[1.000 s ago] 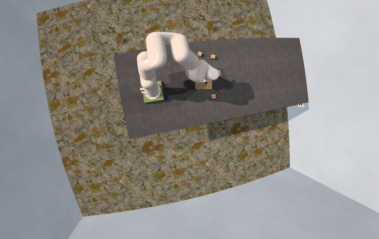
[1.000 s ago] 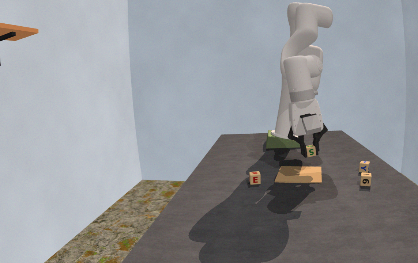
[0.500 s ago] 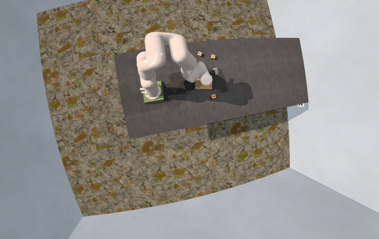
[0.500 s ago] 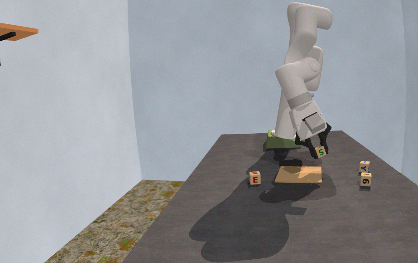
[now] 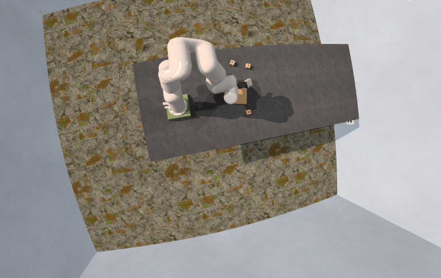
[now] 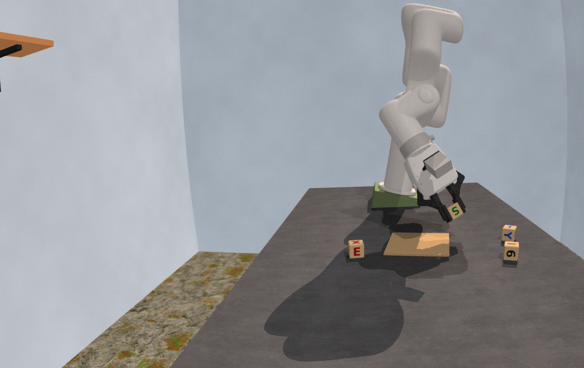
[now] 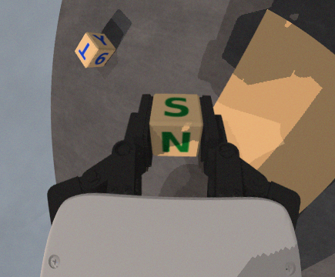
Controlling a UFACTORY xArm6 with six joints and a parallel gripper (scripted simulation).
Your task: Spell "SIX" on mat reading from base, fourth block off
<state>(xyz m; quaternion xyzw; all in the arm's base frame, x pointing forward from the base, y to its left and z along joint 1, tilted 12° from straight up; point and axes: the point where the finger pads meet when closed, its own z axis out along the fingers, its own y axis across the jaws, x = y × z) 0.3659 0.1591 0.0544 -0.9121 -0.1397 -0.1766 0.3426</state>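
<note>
Now: hand 8 cm to the left of the tan mat, 7 cm above it and 4 cm short of it. Also, from my hand: S block: right at my hand; blue-lettered block: 14 cm to the left, 5 cm below; I block: 12 cm to the left, 12 cm ahead, 5 cm below.
</note>
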